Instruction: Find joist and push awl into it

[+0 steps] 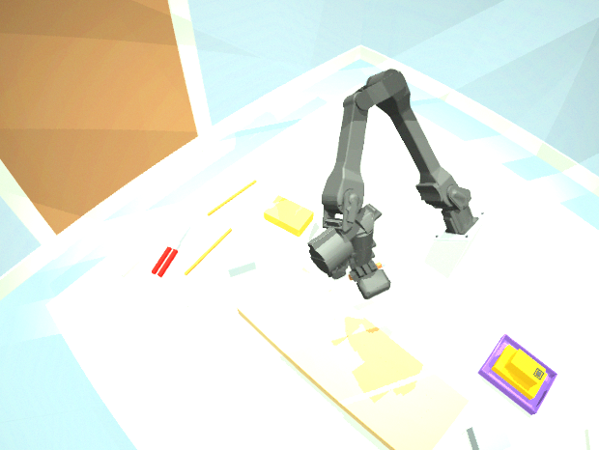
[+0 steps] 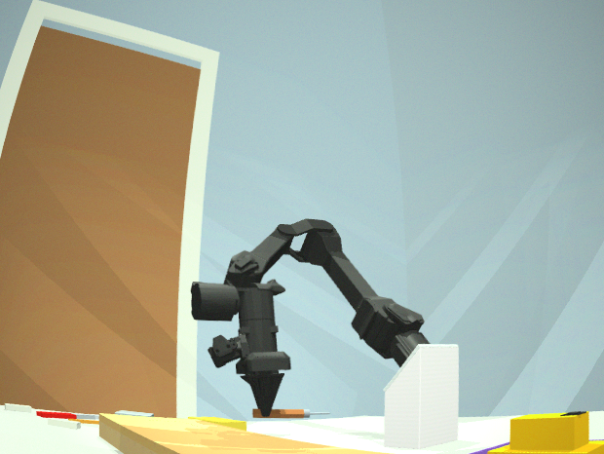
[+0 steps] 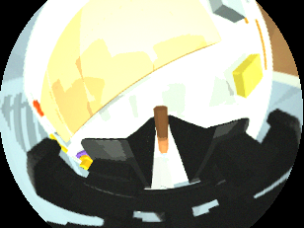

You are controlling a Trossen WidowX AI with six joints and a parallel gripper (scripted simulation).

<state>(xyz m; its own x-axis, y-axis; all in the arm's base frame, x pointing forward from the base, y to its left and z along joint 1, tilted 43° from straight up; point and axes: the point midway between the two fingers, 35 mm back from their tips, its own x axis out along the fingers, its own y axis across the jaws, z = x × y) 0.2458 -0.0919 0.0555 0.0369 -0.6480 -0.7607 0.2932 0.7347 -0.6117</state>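
My gripper tip is now 5 cm past the awl and 2 cm to the right of it. Round my gripper tip: purple tray (44 cm to the left, 12 cm behind, 5 cm below); yellow block (26 cm to the right, 4 cm below, 1 cm behind); yellow stud finder (45 cm to the left, 12 cm behind, 1 cm below).
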